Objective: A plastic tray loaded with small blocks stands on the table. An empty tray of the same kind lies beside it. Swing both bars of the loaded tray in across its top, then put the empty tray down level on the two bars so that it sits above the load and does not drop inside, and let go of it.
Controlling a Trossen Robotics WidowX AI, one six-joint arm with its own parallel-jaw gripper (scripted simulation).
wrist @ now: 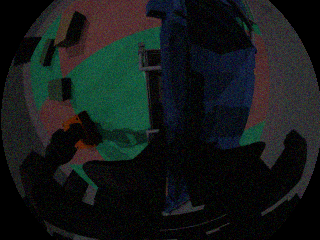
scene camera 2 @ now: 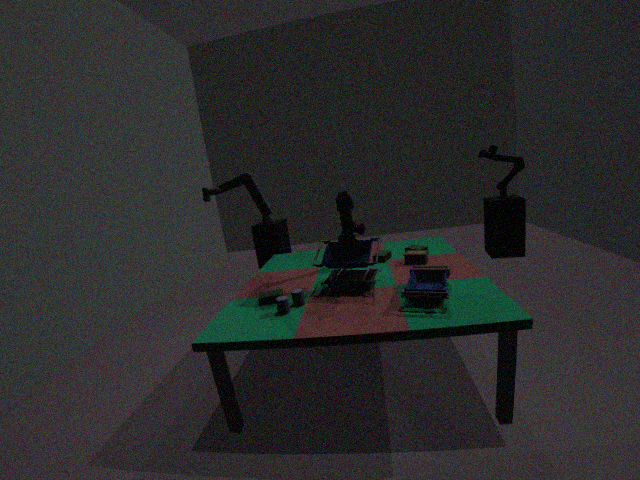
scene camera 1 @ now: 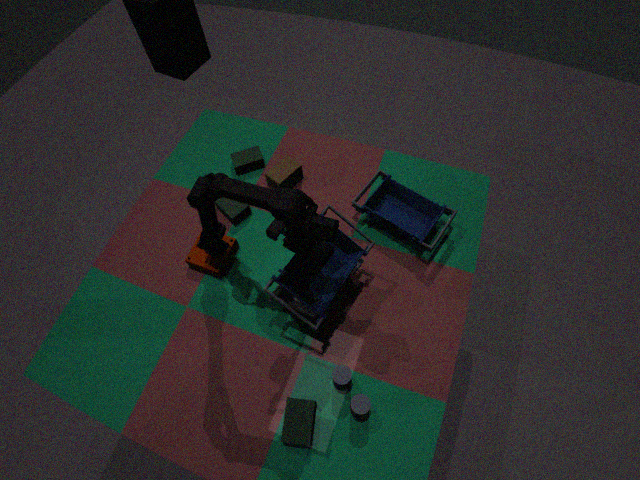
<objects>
A blue tray shows in the wrist view, in scene camera 2 and in scene camera 1 point(315, 287). One and the same spot on the blue tray: point(wrist: 207, 61) is point(scene camera 2: 363, 261).
</objects>
